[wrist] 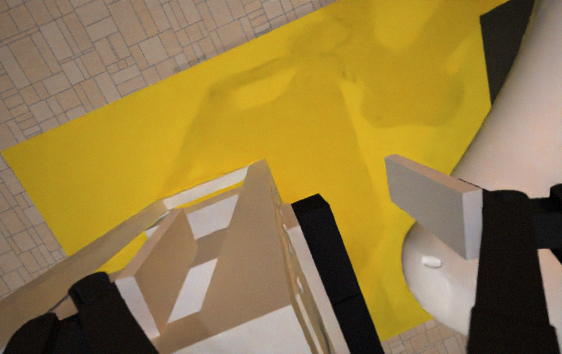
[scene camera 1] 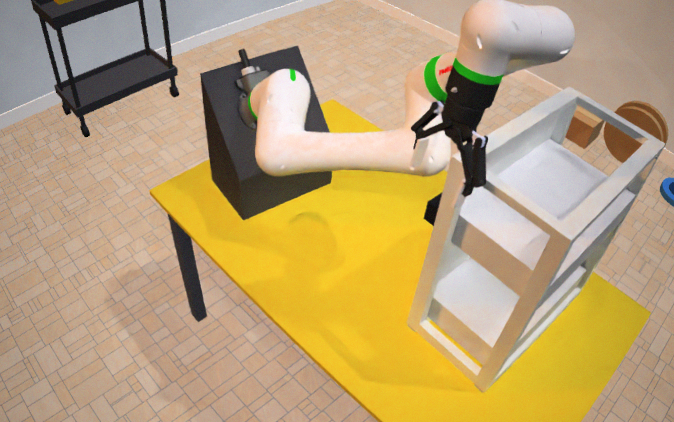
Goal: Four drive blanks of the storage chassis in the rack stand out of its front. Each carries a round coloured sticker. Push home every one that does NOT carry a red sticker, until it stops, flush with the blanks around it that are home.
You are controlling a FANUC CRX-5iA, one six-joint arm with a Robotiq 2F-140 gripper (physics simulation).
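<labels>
You can see a rack in the wrist view and in scene camera 1, and my gripper is there in both of those views too. On the rack, (wrist: 264, 270) and (scene camera 1: 452, 171) are the same spot. On my gripper, (wrist: 503, 228) and (scene camera 1: 424, 133) are the same spot too.
</labels>
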